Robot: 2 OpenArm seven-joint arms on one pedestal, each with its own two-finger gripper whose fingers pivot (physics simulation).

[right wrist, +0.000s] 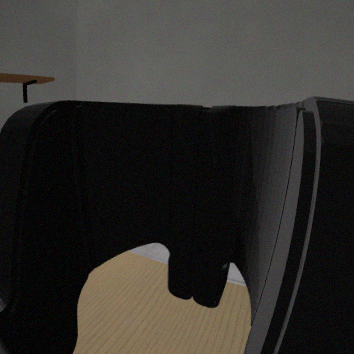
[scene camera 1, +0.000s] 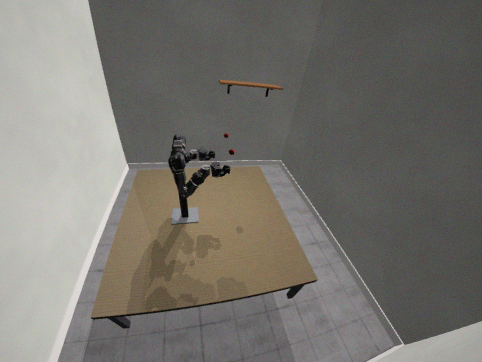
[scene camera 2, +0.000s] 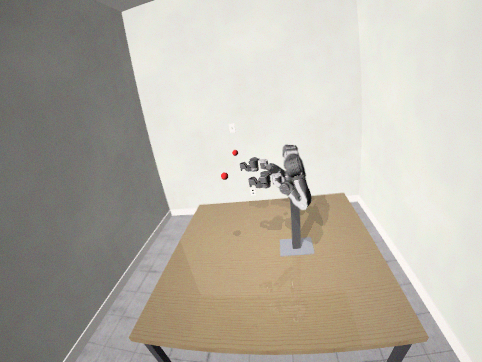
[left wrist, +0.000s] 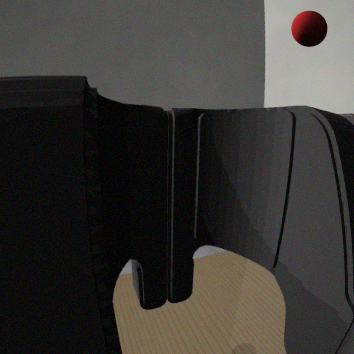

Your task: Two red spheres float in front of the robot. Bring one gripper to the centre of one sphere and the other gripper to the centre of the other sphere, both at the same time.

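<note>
The far red sphere (scene camera 1: 226, 135) floats beyond and above my left gripper (scene camera 1: 213, 155); in scene camera 2 this is the larger, lower sphere (scene camera 2: 224, 176), left of my left gripper (scene camera 2: 250, 183). The other red sphere (scene camera 1: 231, 151) (scene camera 2: 235, 152) floats above my right gripper (scene camera 1: 228, 170) (scene camera 2: 241, 166). Both grippers are shut and empty, apart from the spheres. The left wrist view shows the shut left fingertips (left wrist: 167, 300) and one red sphere (left wrist: 309, 28) at the upper right; I cannot tell which one. The right wrist view shows the shut right fingertips (right wrist: 193, 299) and no sphere.
The wooden table (scene camera 1: 280, 250) (scene camera 2: 200, 310) lies below the arms. The pedestal post (scene camera 1: 183, 205) (scene camera 2: 295, 225) stands on it. An orange-brown shelf (scene camera 1: 250, 84) (right wrist: 25, 78) hangs on the dark wall on my left side. A white wall stands on my right side.
</note>
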